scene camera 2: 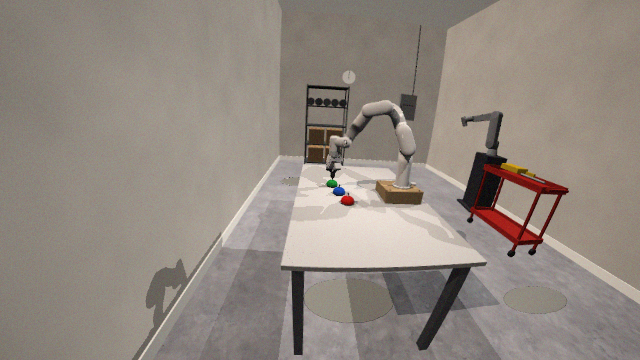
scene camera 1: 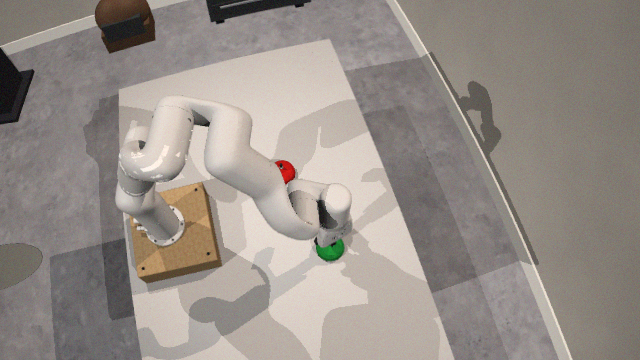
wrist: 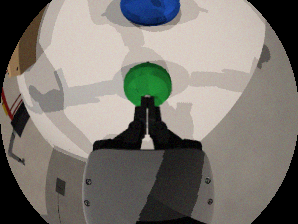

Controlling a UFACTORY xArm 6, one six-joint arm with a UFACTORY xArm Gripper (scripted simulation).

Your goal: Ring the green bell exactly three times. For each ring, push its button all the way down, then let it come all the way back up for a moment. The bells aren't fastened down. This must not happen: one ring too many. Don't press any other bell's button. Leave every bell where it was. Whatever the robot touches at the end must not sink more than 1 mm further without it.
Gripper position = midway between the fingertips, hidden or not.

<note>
In view: the gripper (wrist: 147,104) and a green bell (wrist: 147,79).
</note>
